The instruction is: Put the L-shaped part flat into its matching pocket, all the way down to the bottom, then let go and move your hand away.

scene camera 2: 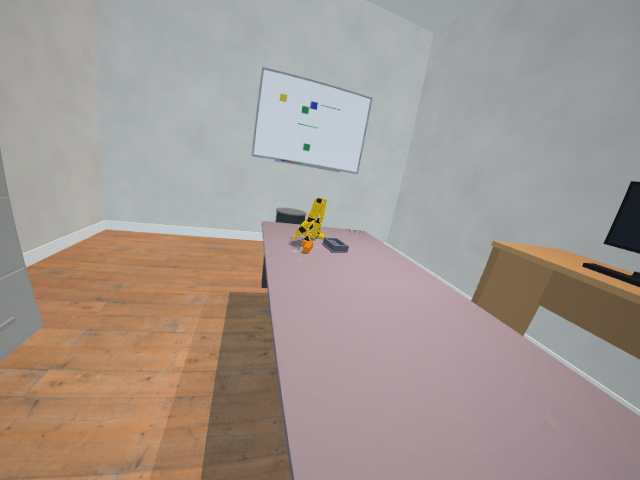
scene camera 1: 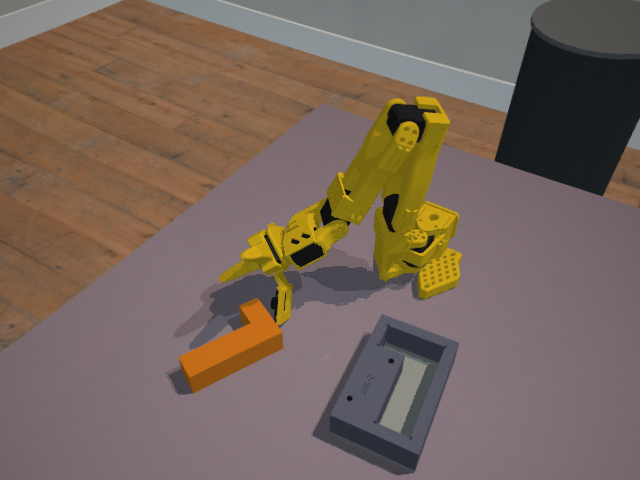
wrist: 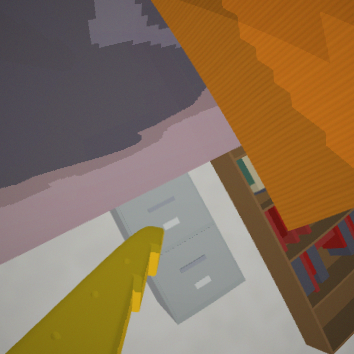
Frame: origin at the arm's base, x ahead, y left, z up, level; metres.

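Where they show: hand at its tool point: [scene camera 2: 293, 238] [scene camera 1: 221, 278] [wrist: 160, 245]; arm's base at its link origin: [scene camera 2: 316, 237] [scene camera 1: 410, 277].
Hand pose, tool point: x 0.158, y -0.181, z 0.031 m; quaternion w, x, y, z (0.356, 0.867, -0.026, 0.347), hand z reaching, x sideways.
Note:
Things, the pixels of their centre, and the offset from my tool point. Level surfaces: height alone.
- orange L-shaped part at the middle of its body: [scene camera 1: 227, 342] [scene camera 2: 305, 246] dx +0.062, dy +0.058, dz -0.016 m
- grey block at the middle of its body: [scene camera 1: 396, 386] [scene camera 2: 335, 244] dx +0.008, dy +0.244, dz -0.013 m
- table at its surface level: dz -0.031 m
The orange L-shaped part [scene camera 1: 232, 353] [scene camera 2: 307, 247] [wrist: 280, 100] lies flat on the table, outside the grey block. Its short leg points back toward the arm. The grey block [scene camera 1: 438, 397] [scene camera 2: 339, 249] has an L-shaped pocket with a pale floor and stands to the right of the part in scene camera 1. My gripper [scene camera 1: 251, 301] [scene camera 2: 300, 239] is fully open and empty. One jaw tip is close beside the part's corner and the other is raised behind the short leg. Contact cannot be told. In the wrist view one notched jaw shows, with the part at upper right.
The arm's perforated base piece [scene camera 1: 439, 274] is behind the block. A dark round bin [scene camera 1: 560, 113] [scene camera 2: 290, 217] stands beyond the table [scene camera 1: 129, 413] [scene camera 2: 387, 330]. A grey cabinet [wrist: 215, 265] and a bookcase [wrist: 260, 240] show past the table edge in the wrist view.

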